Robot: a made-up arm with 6 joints.
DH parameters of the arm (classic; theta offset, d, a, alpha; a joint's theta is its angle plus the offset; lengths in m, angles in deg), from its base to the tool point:
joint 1: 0 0.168 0 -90
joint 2: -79.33 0 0.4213 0
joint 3: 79.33 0 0.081 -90
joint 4: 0 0.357 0 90
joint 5: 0 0 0.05 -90
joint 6: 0 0.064 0 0
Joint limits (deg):
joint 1: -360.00..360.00
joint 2: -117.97..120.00
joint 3: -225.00..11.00
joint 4: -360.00..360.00
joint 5: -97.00..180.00
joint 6: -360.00..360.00
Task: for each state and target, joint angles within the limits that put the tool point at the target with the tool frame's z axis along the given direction. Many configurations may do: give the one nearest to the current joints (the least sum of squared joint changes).
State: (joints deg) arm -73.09 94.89 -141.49 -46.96 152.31 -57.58
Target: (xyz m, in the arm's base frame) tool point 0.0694 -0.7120 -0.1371 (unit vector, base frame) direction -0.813 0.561 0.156
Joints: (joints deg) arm -78.44 98.89 -153.30 -67.19 132.08 -57.58
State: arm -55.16 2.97 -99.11 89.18 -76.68 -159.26
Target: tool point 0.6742 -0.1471 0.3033 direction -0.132 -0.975 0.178
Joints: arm -7.42 52.80 -116.46 80.92 -94.79 -159.26
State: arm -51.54 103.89 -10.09 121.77 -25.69 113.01
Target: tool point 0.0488 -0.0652 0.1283 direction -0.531 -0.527 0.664
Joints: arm -5.64 93.54 10.89 132.28 -51.18 113.01
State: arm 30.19 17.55 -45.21 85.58 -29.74 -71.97
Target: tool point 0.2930 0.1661 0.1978 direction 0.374 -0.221 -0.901
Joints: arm 41.45 11.72 -28.31 107.32 -25.64 -71.97
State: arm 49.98 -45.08 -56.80 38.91 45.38 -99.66
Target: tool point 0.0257 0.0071 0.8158 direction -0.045 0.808 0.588
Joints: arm 63.29 -51.79 -76.13 94.64 23.87 -99.66
